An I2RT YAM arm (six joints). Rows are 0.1 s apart.
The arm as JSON. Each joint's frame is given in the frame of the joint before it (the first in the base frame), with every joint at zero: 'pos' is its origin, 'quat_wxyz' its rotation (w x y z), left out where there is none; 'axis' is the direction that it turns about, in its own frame. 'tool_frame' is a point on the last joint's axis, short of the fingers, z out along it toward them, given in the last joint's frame.
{
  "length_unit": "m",
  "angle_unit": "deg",
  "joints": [
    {
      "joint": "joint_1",
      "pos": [
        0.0,
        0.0,
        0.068
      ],
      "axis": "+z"
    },
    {
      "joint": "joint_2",
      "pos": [
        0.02,
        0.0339,
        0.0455
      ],
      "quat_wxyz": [
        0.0,
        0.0,
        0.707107,
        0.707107
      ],
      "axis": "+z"
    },
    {
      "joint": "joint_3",
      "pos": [
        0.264,
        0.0,
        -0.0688
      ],
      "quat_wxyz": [
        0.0,
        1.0,
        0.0,
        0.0
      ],
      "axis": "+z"
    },
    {
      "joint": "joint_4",
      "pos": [
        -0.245,
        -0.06,
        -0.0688
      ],
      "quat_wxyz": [
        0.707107,
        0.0,
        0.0,
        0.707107
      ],
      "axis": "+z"
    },
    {
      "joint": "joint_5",
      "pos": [
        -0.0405,
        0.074,
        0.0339
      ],
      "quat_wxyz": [
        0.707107,
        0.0,
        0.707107,
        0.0
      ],
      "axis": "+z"
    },
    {
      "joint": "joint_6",
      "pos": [
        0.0,
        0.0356,
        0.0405
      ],
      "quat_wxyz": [
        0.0,
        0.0,
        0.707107,
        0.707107
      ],
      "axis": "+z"
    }
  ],
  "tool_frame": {
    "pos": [
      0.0,
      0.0,
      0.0
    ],
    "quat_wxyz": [
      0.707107,
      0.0,
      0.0,
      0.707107
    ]
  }
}
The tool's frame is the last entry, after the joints.
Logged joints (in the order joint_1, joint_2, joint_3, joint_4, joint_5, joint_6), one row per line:
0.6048, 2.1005, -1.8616, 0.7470, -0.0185, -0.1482
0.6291, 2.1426, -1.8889, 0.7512, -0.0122, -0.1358
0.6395, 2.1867, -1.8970, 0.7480, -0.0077, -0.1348
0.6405, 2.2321, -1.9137, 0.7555, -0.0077, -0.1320
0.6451, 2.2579, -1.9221, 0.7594, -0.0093, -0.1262
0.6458, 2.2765, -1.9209, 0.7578, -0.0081, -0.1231
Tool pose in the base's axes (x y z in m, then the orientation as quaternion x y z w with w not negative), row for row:
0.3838, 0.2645, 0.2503, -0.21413, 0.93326, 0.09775, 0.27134
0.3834, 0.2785, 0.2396, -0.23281, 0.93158, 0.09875, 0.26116
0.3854, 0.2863, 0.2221, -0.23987, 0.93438, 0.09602, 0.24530
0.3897, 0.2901, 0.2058, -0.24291, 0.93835, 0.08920, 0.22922
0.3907, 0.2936, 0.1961, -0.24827, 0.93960, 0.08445, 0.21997
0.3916, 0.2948, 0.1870, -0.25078, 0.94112, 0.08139, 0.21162
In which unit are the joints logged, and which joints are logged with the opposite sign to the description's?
The joints are logged in radians. Opposite sign: joint_3, joint_4, joint_5, joint_6.
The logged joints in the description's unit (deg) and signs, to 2 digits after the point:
34.65, 120.35, 106.66, -42.80, 1.06, 8.49
36.04, 122.76, 108.23, -43.04, 0.70, 7.78
36.64, 125.29, 108.69, -42.86, 0.44, 7.72
36.70, 127.89, 109.65, -43.29, 0.44, 7.56
36.96, 129.37, 110.13, -43.51, 0.53, 7.23
37.00, 130.43, 110.06, -43.42, 0.46, 7.05

